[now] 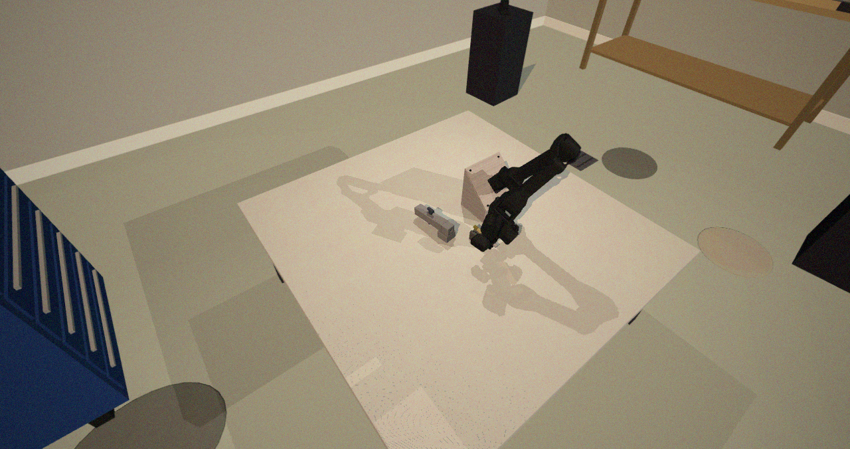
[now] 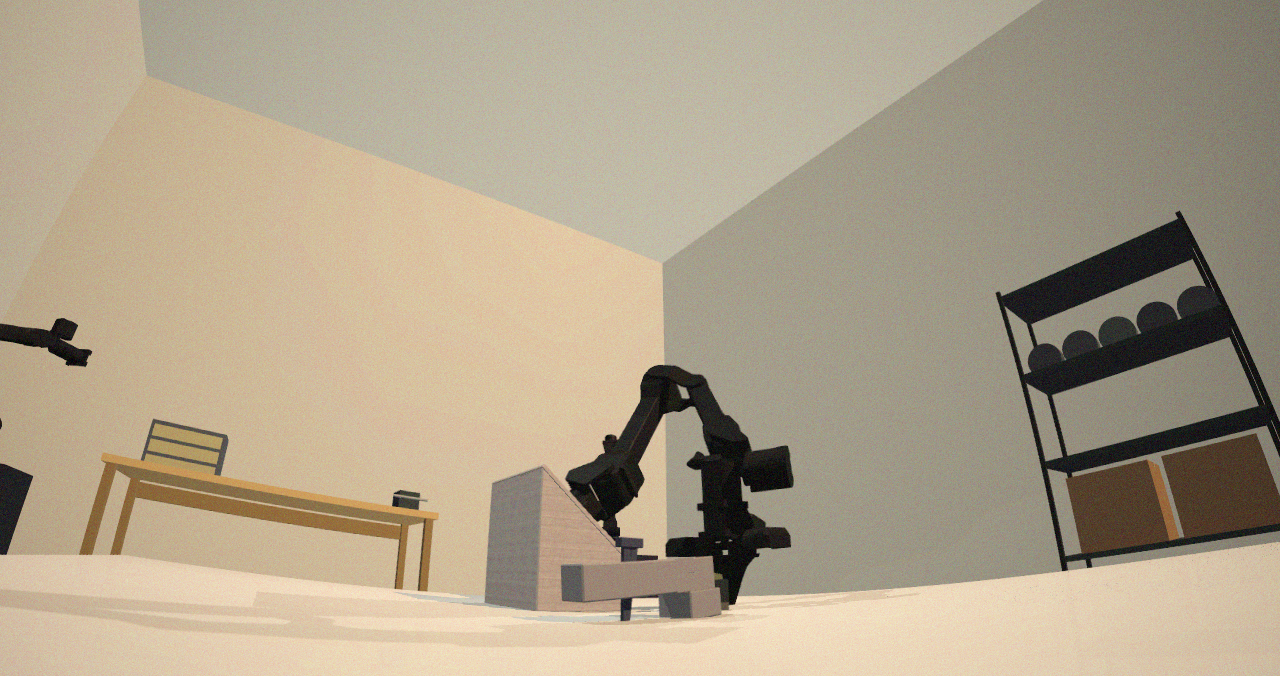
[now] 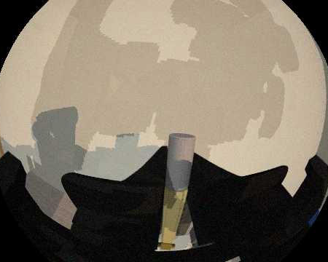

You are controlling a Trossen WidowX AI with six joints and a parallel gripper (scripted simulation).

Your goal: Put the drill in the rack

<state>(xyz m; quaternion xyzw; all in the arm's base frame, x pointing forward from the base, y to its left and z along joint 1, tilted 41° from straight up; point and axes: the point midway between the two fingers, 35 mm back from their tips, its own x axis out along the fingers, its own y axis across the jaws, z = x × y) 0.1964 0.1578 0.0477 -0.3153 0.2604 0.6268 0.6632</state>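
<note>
The drill lies 40 mm to the right of my gripper tip and 40 mm above it. From my gripper tip the other things lie so: small dark grey block (60 mm to the right, 10 mm above); dark key (80 mm ahead, 240 mm to the right, 50 mm above).
</note>
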